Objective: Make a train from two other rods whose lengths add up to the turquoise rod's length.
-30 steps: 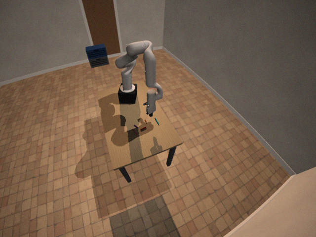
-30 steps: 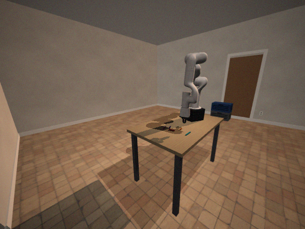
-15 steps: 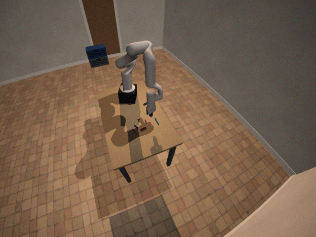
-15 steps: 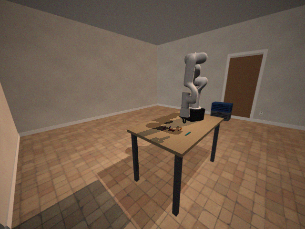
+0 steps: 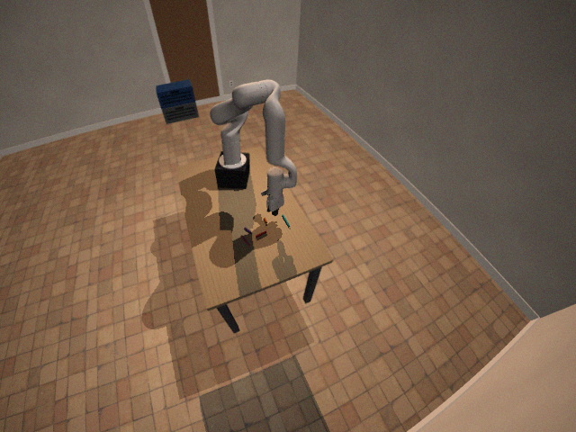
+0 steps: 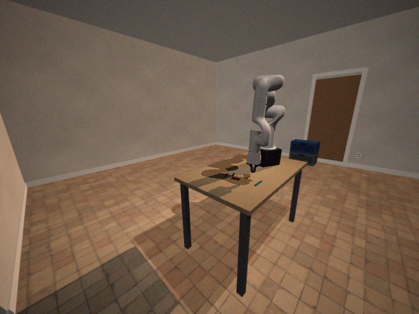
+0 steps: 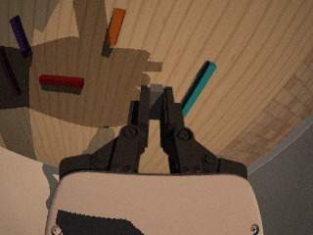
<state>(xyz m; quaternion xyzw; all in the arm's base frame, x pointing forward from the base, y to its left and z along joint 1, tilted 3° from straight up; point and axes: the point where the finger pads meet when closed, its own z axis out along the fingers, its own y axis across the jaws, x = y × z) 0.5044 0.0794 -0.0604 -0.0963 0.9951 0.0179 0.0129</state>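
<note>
The orange rod is 90 mm below my hand, 50 mm to the right of it and 30 mm behind it. The rest, counted from my hand: grey rod 20 mm below; then turquoise rod 90 mm below, 60 mm to the left, 30 mm ahead; then red rod 120 mm to the right, 90 mm below, 50 mm ahead.
</note>
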